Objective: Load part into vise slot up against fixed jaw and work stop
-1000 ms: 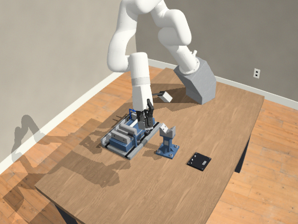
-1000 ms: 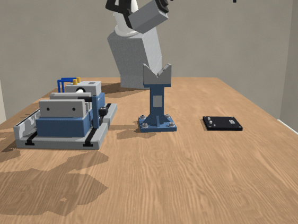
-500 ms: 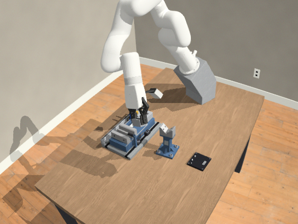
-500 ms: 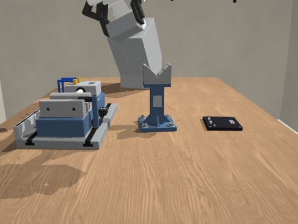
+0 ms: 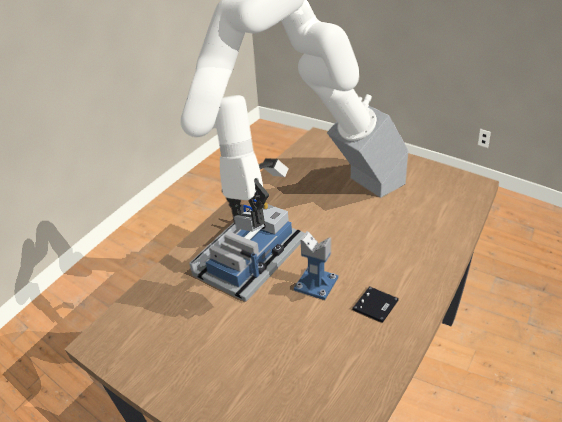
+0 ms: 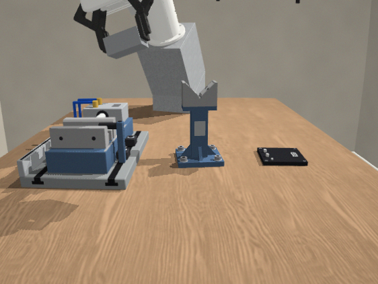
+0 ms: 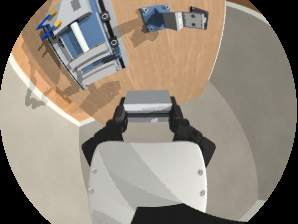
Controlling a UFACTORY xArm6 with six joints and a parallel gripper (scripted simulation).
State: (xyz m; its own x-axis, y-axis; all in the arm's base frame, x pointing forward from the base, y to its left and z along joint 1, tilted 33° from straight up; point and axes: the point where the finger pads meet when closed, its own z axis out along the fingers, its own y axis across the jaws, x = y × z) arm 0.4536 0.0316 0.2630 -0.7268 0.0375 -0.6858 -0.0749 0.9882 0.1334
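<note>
The fixed jaw is 90 mm to the right of my hand and 170 mm below it. Also, from my hand: blue work stop post 30 mm behind, 20 mm to the right, 190 mm below; then black stop rod 30 mm behind, 40 mm to the right, 160 mm below; then part right at my hand.
</note>
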